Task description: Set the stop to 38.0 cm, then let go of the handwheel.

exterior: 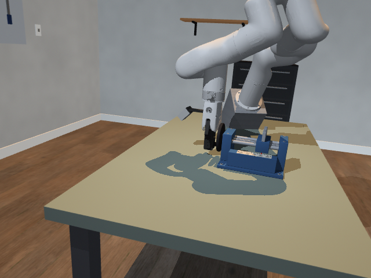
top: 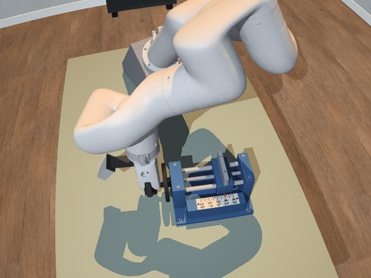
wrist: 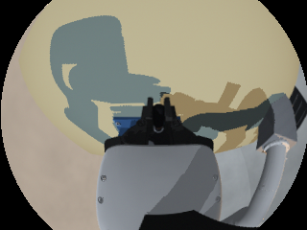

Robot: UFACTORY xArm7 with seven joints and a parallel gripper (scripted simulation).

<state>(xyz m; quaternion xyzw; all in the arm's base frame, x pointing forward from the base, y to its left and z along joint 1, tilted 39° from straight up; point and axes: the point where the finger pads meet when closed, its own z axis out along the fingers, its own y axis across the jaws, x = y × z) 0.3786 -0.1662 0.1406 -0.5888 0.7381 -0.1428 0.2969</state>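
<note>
The handwheel is 10 mm ahead of my hand, 20 mm to the left of it and 10 mm above it. The rest, counted from my hand: stop plate (60 mm ahead, 170 mm to the left, 50 mm above).
</note>
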